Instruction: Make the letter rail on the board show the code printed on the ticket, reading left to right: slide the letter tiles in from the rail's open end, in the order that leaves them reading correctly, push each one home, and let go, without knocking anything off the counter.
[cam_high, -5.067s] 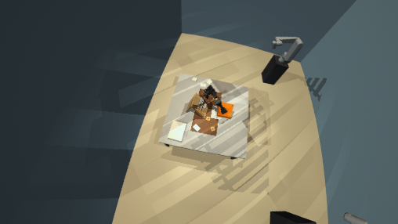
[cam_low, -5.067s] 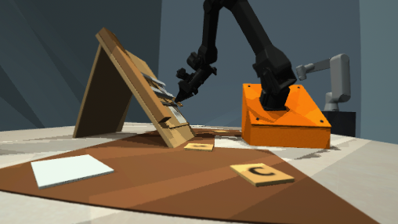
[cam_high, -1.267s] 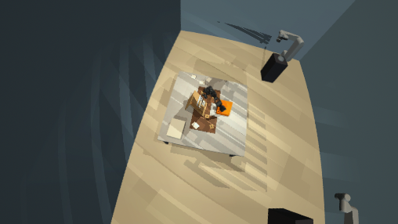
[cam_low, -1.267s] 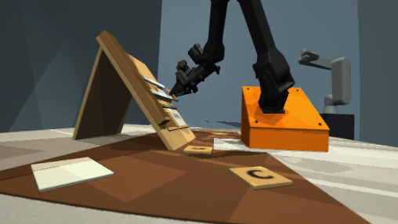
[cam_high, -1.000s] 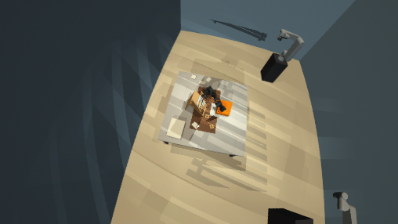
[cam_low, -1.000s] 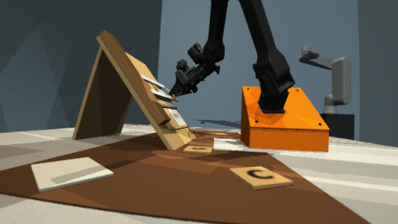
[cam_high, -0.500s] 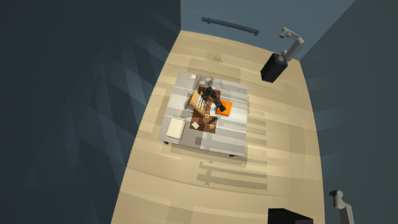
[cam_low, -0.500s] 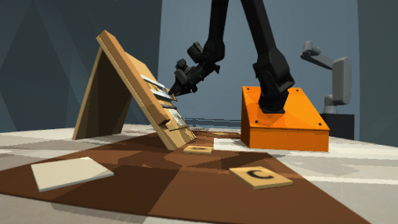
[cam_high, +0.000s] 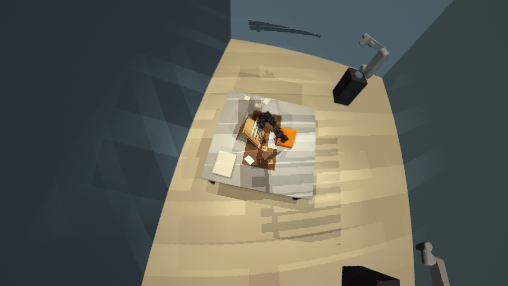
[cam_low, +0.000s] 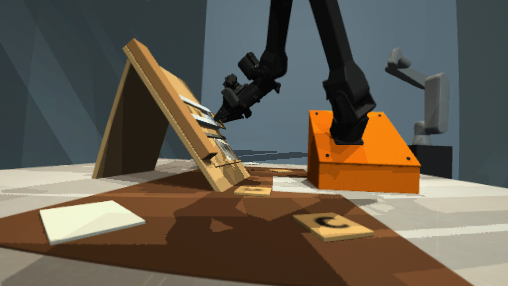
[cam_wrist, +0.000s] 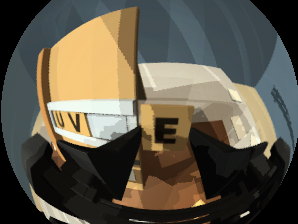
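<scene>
Right now the tan tile marked v is 140 mm to the left of my gripper tip and 20 mm ahead of it. Round my gripper tip: u tile: 190 mm to the left, 30 mm ahead; brown mat: 160 mm below, 140 mm to the left, 140 mm behind; e tile: right at my gripper tip.
</scene>
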